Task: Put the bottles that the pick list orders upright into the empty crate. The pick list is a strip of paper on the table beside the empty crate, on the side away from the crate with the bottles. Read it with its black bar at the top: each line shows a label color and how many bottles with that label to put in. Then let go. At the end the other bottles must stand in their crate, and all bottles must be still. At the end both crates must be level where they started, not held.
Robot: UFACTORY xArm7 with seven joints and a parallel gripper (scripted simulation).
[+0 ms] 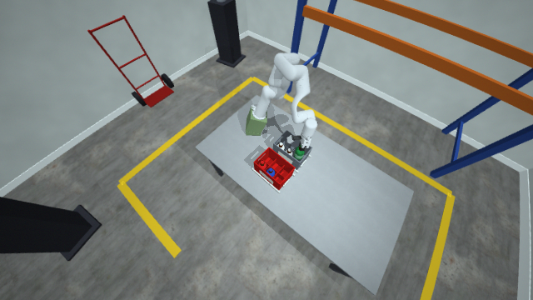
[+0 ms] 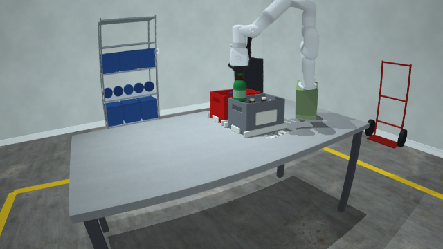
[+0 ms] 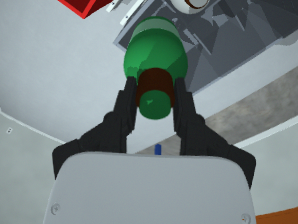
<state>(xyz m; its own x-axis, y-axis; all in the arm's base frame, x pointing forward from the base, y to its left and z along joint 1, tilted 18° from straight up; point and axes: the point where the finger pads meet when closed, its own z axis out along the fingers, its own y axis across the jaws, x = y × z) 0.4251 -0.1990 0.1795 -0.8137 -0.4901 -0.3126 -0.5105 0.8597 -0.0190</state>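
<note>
The green-labelled bottle is 7 cm below my hand. Also, from my hand: red crate (13 cm behind, 17 cm to the right, 23 cm below); then grey crate (8 cm behind, 6 cm to the left, 23 cm below); then white-label bottle (17 cm behind, 3 cm to the left, 22 cm below).
</note>
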